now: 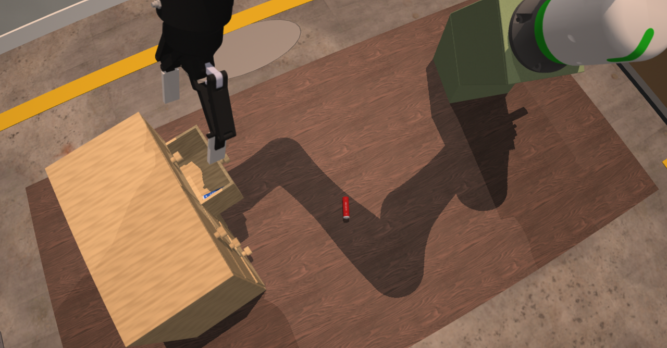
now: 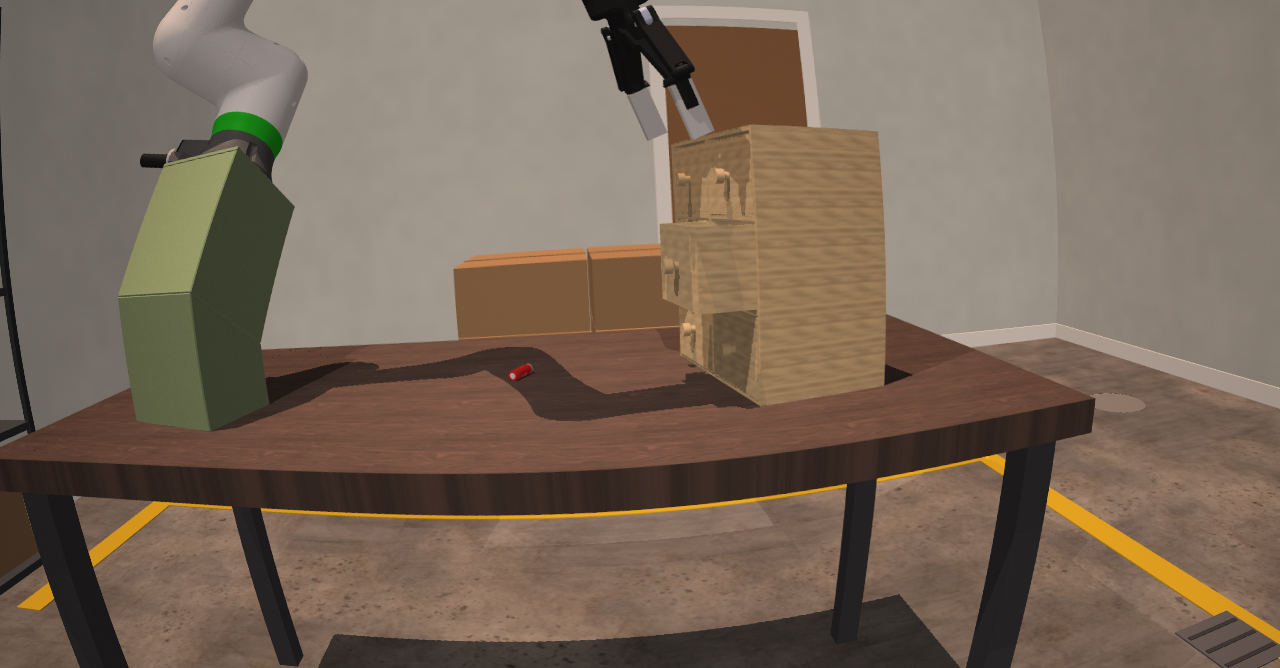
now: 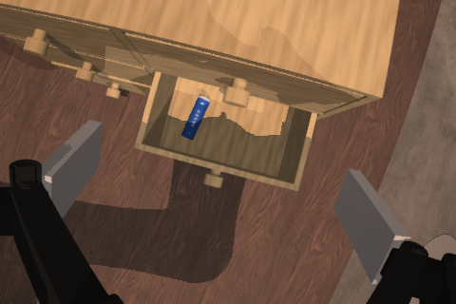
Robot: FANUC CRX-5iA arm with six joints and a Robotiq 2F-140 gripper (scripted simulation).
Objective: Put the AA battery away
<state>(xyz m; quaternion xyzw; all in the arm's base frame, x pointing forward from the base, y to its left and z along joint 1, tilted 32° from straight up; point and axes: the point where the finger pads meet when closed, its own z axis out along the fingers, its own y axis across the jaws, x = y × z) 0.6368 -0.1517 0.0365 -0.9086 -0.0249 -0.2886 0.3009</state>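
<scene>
Right now my hand is 310 mm above the red AA battery, 210 mm past it and 170 mm to the right of it.
</scene>
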